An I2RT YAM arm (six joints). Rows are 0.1 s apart.
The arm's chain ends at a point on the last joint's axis. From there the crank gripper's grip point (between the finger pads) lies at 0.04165 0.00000 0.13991 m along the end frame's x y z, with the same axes.
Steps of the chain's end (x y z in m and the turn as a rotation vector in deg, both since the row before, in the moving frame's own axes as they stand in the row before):
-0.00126, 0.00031, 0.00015, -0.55, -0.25, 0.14
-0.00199, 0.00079, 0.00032, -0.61, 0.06, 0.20
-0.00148, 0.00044, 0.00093, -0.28, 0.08, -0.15
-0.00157, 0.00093, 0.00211, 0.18, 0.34, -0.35
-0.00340, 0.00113, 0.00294, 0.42, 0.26, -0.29
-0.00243, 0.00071, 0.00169, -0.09, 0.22, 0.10
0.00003, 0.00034, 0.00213, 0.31, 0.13, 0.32
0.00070, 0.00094, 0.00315, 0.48, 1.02, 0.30
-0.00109, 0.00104, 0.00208, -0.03, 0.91, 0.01
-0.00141, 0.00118, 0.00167, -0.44, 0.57, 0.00
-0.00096, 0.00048, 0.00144, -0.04, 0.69, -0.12
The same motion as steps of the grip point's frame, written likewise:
-0.00187, 0.00175, 0.00032, -0.55, -0.25, 0.14
-0.00185, 0.00242, 0.00027, -0.61, 0.06, 0.20
-0.00128, 0.00101, 0.00087, -0.28, 0.08, -0.15
-0.00074, 0.00023, 0.00186, 0.18, 0.34, -0.35
-0.00277, -0.00011, 0.00275, 0.42, 0.26, -0.29
-0.00189, 0.00100, 0.00153, -0.09, 0.22, 0.10
0.00035, -0.00018, 0.00203, 0.31, 0.13, 0.32
0.00319, 0.00000, 0.00238, 0.48, 1.02, 0.30
0.00113, 0.00112, 0.00140, -0.03, 0.91, 0.01
-0.00002, 0.00225, 0.00124, -0.44, 0.57, 0.00
0.00072, 0.00049, 0.00093, -0.04, 0.69, -0.12

